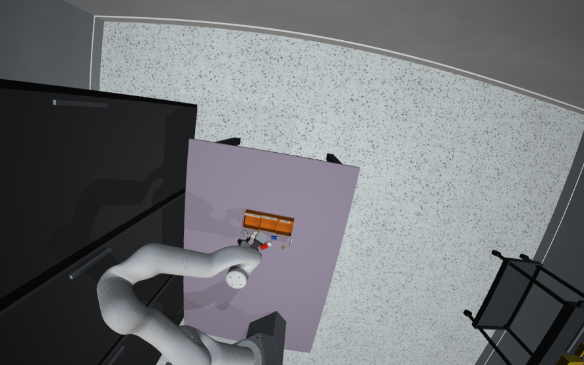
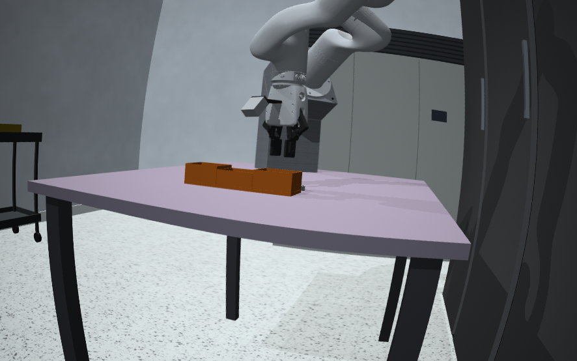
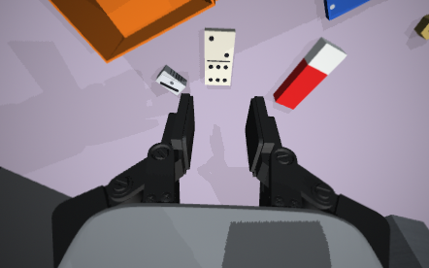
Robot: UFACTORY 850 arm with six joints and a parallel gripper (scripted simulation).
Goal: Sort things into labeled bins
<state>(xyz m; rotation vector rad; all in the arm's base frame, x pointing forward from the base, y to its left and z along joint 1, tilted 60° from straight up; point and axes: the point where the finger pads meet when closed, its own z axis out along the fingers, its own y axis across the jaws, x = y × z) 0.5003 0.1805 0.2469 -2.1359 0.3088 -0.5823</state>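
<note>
Right now the white domino is 90 mm below my hand. Round my hand: red-and-white block 90 mm below, 80 mm to the right, 10 mm behind; then grey ridged part 80 mm below, 40 mm to the left, 20 mm behind; then orange bins 110 mm ahead, 70 mm below, 10 mm to the right.
</note>
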